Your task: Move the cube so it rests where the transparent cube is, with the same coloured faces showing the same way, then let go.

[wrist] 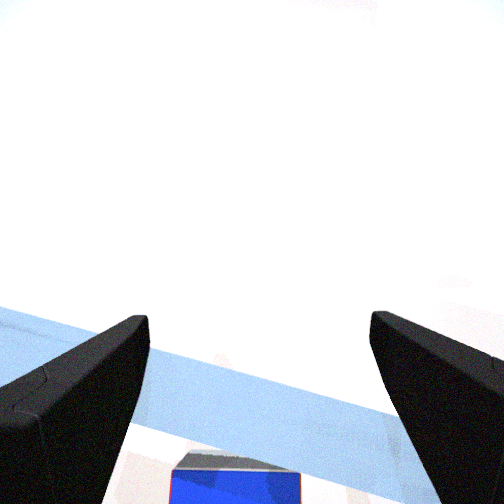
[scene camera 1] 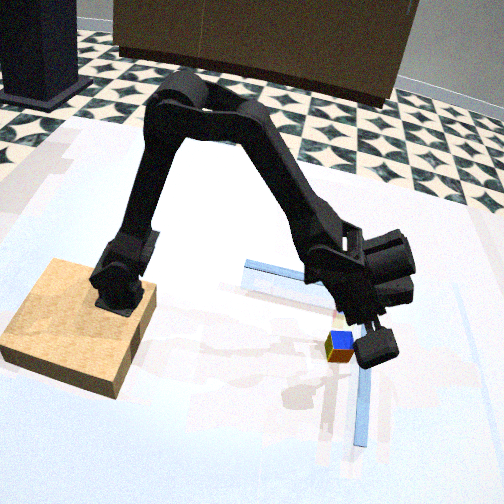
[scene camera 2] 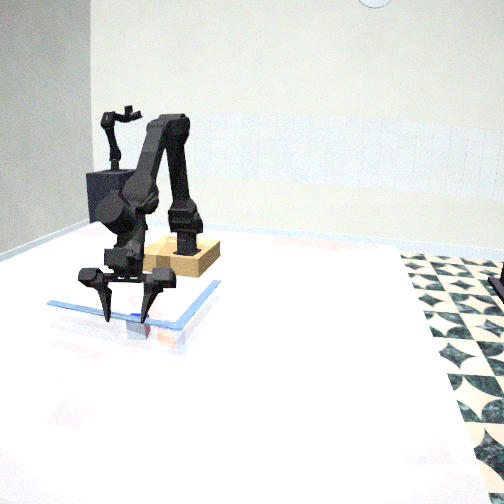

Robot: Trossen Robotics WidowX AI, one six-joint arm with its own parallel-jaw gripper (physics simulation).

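The cube sits on the white table with its blue face up, an orange face toward scene camera 1 and a green face at its left. In the wrist view the blue top shows at the bottom edge, between and below my fingers. My gripper is open, hovering just above and around the cube, not touching it; it also shows in scene camera 2. I cannot make out the transparent cube in any view.
A light blue L-shaped strip lies on the table by the cube and crosses the wrist view. The arm's wooden base block stands at the left. A dark cabinet stands at the far left.
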